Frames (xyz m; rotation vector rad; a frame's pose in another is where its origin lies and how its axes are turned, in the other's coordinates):
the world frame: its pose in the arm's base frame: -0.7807 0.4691 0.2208 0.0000 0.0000 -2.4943
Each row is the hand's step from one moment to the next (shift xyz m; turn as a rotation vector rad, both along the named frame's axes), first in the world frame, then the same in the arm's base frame.
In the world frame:
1: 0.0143 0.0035 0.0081 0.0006 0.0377 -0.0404
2: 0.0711 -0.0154 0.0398 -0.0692 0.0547 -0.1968
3: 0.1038 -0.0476 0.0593 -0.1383 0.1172 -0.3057
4: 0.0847 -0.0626 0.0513 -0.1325 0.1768 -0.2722
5: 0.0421 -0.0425 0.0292 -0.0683 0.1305 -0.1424
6: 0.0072 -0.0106 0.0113 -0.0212 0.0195 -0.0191
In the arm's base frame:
1: -0.0093 -0.0114 0.0081 0.0223 -0.0304 -0.0404
2: -0.0660 -0.0306 0.0398 0.0882 -0.0019 -0.1968
3: -0.1115 -0.0246 0.0593 0.1810 -0.0101 -0.3057
4: -0.1053 -0.0011 0.0513 0.2123 -0.0611 -0.2722
5: -0.0592 0.0085 0.0292 0.1332 -0.0629 -0.1424
6: -0.0121 0.0041 0.0113 0.0287 -0.0028 -0.0191

